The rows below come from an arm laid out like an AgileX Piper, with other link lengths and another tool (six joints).
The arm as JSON. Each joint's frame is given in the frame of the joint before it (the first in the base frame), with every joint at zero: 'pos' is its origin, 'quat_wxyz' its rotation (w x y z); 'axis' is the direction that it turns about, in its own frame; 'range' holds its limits. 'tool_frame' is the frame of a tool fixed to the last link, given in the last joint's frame.
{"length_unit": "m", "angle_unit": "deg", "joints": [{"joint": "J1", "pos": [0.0, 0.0, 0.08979], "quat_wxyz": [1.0, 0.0, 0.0, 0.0], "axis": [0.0, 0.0, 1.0], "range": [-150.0, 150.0]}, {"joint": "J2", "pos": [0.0, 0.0, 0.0], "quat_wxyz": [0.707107, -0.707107, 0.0, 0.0], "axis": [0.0, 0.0, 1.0], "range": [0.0, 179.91]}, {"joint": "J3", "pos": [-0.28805, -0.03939, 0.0], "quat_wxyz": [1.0, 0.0, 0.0, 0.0], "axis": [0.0, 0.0, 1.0], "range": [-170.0, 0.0]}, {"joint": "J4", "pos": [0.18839, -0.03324, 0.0], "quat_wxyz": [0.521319, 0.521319, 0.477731, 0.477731], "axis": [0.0, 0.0, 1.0], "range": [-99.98, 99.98]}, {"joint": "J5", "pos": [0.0, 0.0, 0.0], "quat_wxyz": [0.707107, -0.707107, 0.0, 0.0], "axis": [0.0, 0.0, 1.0], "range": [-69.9, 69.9]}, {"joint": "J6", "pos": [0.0, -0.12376, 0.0], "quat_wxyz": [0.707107, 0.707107, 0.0, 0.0], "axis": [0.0, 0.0, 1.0], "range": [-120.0, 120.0]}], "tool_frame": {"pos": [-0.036, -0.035, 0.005], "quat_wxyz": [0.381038, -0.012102, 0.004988, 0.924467]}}
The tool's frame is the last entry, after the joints.
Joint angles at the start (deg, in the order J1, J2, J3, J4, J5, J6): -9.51 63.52 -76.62 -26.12 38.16 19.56
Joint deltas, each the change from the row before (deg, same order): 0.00 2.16 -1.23 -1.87 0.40 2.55; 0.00 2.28 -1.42 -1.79 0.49 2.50; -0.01 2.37 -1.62 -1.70 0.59 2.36; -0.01 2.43 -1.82 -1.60 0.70 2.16; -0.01 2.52 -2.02 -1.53 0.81 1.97; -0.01 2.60 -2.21 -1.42 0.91 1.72; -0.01 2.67 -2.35 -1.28 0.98 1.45; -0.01 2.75 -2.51 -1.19 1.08 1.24; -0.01 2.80 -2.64 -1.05 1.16 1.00
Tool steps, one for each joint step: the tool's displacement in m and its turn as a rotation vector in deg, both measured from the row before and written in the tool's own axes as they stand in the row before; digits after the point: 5 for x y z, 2 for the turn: 0.00056 0.00129 0.01034 -0.28 -1.46 0.81; 0.00104 0.00121 0.01074 -0.31 -1.45 0.84; 0.00153 0.00121 0.01094 -0.36 -1.43 0.80; 0.00205 0.00119 0.01095 -0.42 -1.40 0.72; 0.00253 0.00107 0.01115 -0.47 -1.39 0.62; 0.00300 0.00084 0.01133 -0.50 -1.38 0.50; 0.00336 0.00038 0.01159 -0.49 -1.36 0.37; 0.00362 -0.00002 0.01182 -0.50 -1.38 0.27; 0.00381 -0.00052 0.01194 -0.47 -1.38 0.17
